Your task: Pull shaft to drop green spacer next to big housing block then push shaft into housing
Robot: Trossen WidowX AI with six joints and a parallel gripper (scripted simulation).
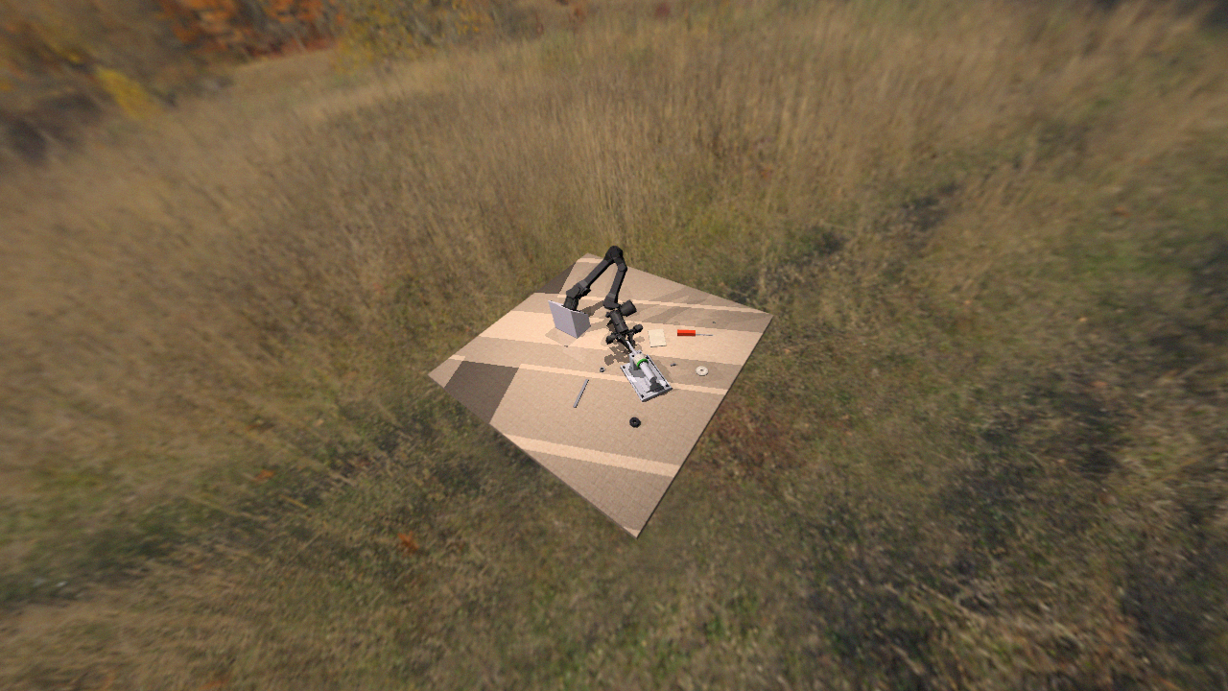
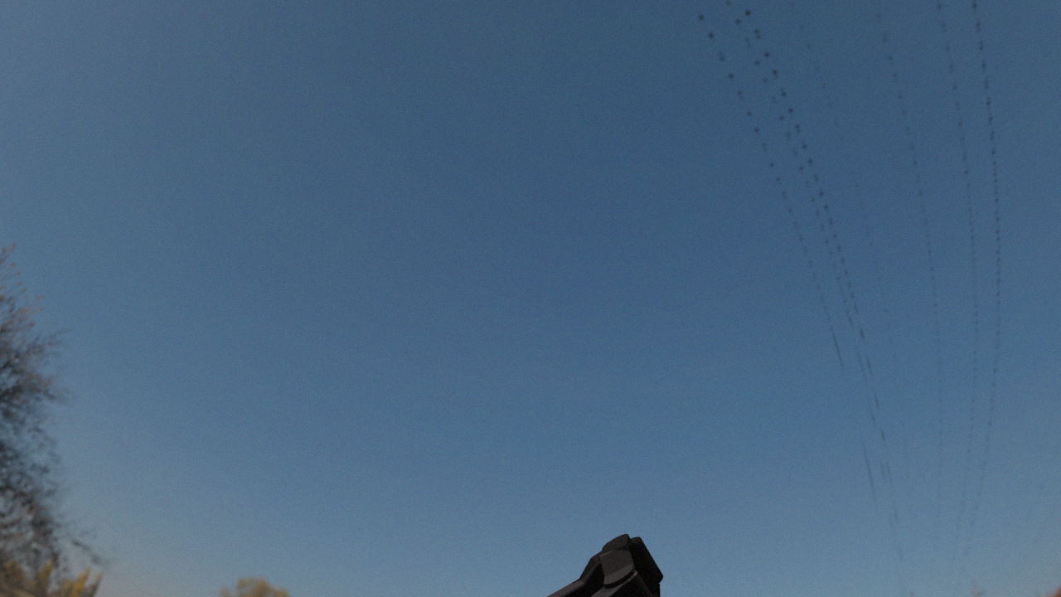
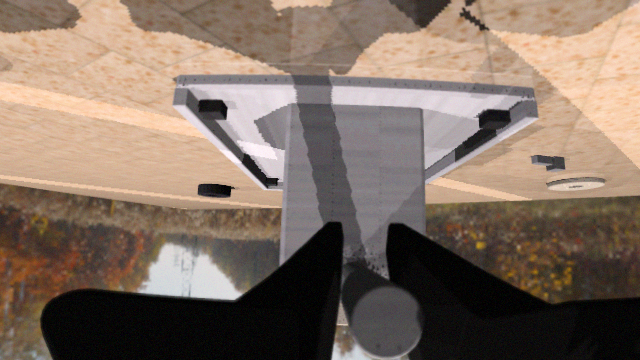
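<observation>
My gripper tip is 4 cm short of the shaft, 2 cm to the left of it and 2 cm below it. Also, from my gripper tip: black ring (22 cm ahead, 29 cm to the right, 6 cm below); then green spacer (10 cm ahead, 6 cm to the right, 2 cm above).
</observation>
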